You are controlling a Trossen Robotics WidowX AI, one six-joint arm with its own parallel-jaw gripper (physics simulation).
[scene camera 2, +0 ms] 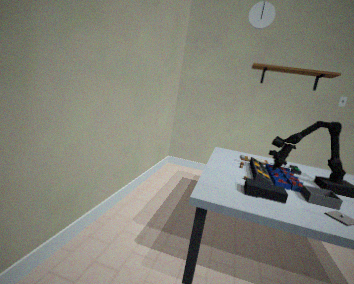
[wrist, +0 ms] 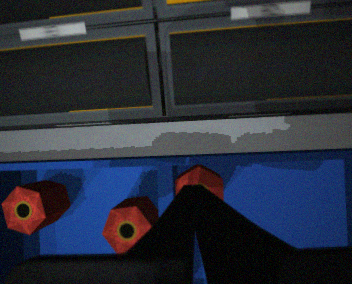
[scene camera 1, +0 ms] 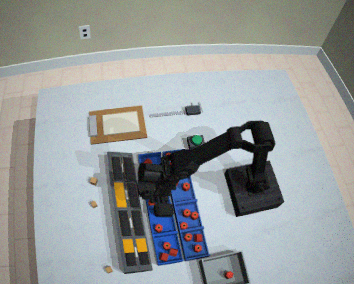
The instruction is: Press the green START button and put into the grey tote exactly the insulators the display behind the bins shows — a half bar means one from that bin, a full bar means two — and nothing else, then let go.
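My gripper [scene camera 1: 163, 211] [scene camera 2: 276, 167] [wrist: 192, 193] is shut with nothing in it, low in the left column of the blue bins [scene camera 1: 181, 195] [scene camera 2: 284, 179] [wrist: 273, 197]. In the wrist view its tip rests in front of a red hex insulator [wrist: 200, 176]; two more insulators [wrist: 128, 228] [wrist: 45, 203] lie to the left. The display [scene camera 1: 109, 174] [scene camera 2: 258, 170] [wrist: 231, 65] shows one half amber bar [scene camera 1: 120, 194] and one full amber bar [scene camera 1: 135, 245]. The green START button [scene camera 1: 197, 140] stands behind the bins. The grey tote [scene camera 1: 212, 266] [scene camera 2: 312, 194] holds one red insulator [scene camera 1: 229, 274].
Red cubes [scene camera 1: 198, 238] [scene camera 1: 164, 257] lie among the insulators in the near bins. A brown clipboard [scene camera 1: 118, 124] and a grey tool [scene camera 1: 176, 112] lie at the back. Small tan cubes [scene camera 1: 93, 180] [scene camera 1: 93, 204] [scene camera 1: 109, 269] lie left of the display. The arm's base [scene camera 1: 253, 187] stands to the right.
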